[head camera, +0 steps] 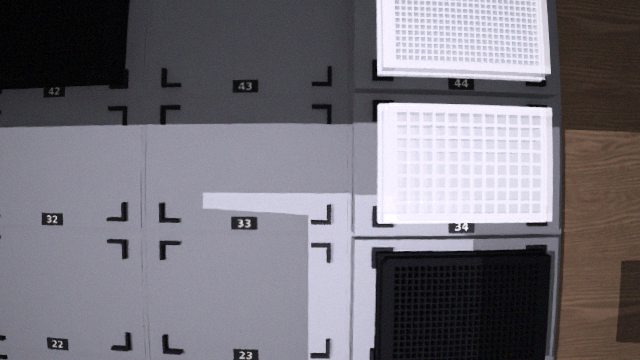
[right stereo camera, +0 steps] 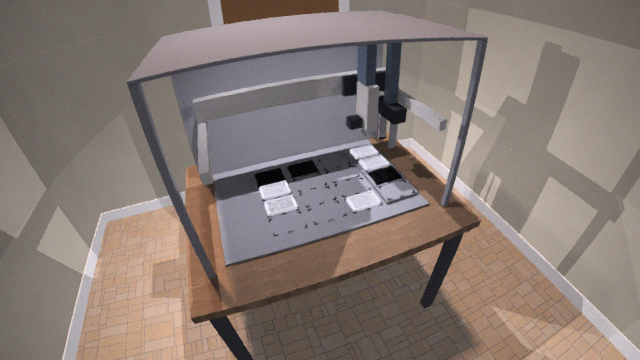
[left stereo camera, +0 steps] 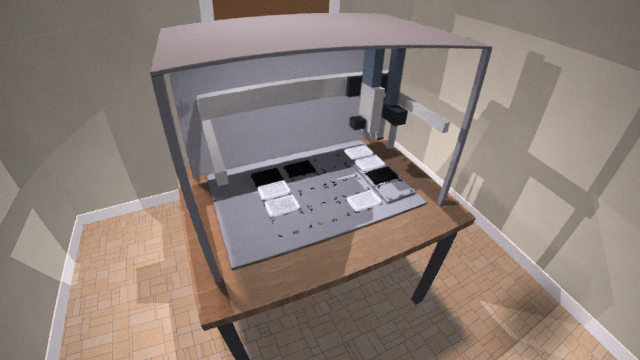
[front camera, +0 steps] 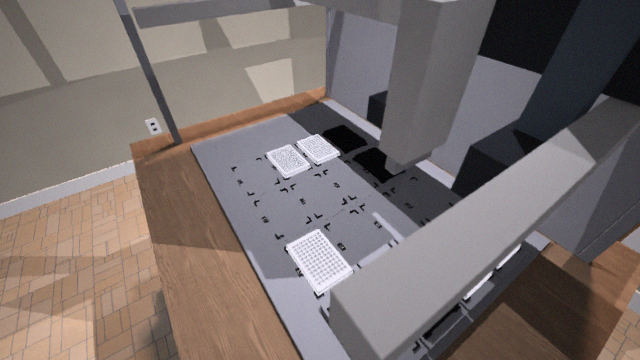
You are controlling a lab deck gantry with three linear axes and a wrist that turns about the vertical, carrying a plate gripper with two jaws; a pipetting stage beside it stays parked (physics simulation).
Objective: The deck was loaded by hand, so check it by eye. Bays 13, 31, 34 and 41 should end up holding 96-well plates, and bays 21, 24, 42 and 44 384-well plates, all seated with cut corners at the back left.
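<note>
In the head view, bay 44 holds a white 384-well plate, its back edge out of view. Bay 34 holds a white 96-well plate; its cut corner is unclear. Bay 24 holds a black 384-well plate, cut corner at the back left. A black plate in bay 42 shows in part. Bay 41 holds a black plate, bay 31 a white plate, bay 21 a white plate, bay 13 a white 96-well plate. My gripper is open and empty, high at the back right.
The parked pipetting stage hangs left of the gripper. A grey rail hides part of the deck's right side in the front view. Posts and a roof frame the deck.
</note>
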